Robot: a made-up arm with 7 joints.
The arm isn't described. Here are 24 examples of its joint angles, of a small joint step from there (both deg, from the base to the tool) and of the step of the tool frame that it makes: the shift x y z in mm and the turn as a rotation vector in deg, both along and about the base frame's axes.
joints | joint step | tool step
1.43 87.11 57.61 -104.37 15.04 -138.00 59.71 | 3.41 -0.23 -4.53 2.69 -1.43 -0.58 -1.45 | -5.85 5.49 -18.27 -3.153 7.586 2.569
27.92 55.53 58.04 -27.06 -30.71 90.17 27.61 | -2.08 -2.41 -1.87 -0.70 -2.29 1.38 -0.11 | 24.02 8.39 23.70 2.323 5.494 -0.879
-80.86 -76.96 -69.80 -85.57 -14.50 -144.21 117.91 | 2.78 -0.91 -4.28 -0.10 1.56 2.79 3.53 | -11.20 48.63 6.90 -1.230 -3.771 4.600
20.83 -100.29 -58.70 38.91 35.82 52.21 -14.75 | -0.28 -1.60 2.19 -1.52 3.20 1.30 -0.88 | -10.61 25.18 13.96 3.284 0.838 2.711
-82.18 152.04 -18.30 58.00 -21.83 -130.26 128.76 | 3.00 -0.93 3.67 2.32 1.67 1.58 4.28 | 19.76 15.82 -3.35 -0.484 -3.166 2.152
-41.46 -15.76 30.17 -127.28 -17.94 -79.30 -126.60 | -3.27 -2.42 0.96 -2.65 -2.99 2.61 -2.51 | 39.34 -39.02 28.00 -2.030 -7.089 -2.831
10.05 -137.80 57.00 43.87 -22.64 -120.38 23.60 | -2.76 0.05 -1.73 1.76 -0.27 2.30 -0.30 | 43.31 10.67 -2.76 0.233 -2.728 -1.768
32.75 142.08 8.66 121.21 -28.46 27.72 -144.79 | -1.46 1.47 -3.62 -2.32 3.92 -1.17 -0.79 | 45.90 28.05 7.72 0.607 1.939 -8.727
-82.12 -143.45 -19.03 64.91 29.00 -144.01 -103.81 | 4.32 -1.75 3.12 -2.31 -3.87 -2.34 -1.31 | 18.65 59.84 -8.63 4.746 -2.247 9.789
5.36 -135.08 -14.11 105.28 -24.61 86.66 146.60 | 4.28 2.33 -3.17 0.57 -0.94 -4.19 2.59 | -15.99 -16.29 -27.85 -5.814 -4.340 -2.683
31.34 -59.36 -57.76 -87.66 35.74 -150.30 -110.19 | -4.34 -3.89 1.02 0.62 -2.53 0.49 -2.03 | 39.04 58.10 11.31 3.975 -0.727 -1.729
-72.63 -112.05 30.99 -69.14 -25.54 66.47 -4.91 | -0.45 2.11 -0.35 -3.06 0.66 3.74 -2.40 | 21.52 -2.85 2.30 1.027 -4.942 -3.206
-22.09 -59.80 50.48 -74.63 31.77 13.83 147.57 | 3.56 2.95 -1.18 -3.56 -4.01 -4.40 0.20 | -20.01 29.81 3.14 0.614 -0.132 5.260
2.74 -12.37 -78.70 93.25 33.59 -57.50 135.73 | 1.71 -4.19 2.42 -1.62 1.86 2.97 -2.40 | 1.81 3.57 15.67 2.879 0.209 -2.285
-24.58 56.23 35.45 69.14 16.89 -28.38 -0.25 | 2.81 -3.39 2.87 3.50 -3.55 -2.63 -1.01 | -23.73 12.13 6.68 -2.258 -0.759 -0.205
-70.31 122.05 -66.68 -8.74 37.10 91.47 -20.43 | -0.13 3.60 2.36 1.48 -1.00 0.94 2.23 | 40.19 11.07 4.35 -2.146 5.116 3.578
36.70 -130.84 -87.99 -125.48 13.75 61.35 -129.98 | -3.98 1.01 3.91 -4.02 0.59 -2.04 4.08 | 20.82 19.81 25.72 -5.585 -1.469 -0.177
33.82 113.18 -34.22 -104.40 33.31 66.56 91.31 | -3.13 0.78 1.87 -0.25 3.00 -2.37 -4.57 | 18.88 26.71 -28.67 5.058 -5.576 0.886
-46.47 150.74 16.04 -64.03 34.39 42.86 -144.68 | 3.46 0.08 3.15 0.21 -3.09 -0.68 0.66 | 9.12 4.62 8.13 -1.598 -1.560 3.188
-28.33 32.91 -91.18 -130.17 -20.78 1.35 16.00 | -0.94 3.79 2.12 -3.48 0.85 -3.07 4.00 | 25.32 67.73 4.00 -9.544 2.888 -4.214
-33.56 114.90 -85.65 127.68 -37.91 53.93 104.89 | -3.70 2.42 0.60 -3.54 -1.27 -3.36 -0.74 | 37.90 -9.92 -3.93 -4.174 1.062 -5.693
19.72 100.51 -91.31 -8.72 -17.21 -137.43 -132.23 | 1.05 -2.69 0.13 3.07 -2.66 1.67 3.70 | -11.96 8.65 -11.58 0.657 3.316 1.590
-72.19 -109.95 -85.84 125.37 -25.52 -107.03 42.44 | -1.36 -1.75 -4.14 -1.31 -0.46 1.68 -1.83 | -7.43 8.19 -15.49 -0.300 -3.385 -2.102
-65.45 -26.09 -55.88 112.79 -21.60 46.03 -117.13 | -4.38 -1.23 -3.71 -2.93 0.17 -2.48 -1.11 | 27.79 -31.44 -6.35 1.103 0.158 1.234
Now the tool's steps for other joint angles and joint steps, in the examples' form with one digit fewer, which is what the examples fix.
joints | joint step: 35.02 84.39 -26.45 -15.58 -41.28 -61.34 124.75 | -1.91 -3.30 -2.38 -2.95 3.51 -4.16 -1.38
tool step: 0.4 20.7 -48.1 6.30 5.20 1.79
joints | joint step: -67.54 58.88 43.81 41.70 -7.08 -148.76 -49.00 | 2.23 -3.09 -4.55 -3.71 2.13 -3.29 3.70
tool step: -32.7 -33.3 -16.6 4.10 -3.00 13.05
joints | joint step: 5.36 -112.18 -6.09 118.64 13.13 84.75 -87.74 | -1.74 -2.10 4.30 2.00 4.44 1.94 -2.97
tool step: 20.1 23.1 -19.1 3.10 1.82 4.10
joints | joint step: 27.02 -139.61 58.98 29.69 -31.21 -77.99 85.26 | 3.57 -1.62 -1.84 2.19 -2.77 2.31 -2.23
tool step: -58.8 -51.2 10.2 5.10 -4.92 6.50
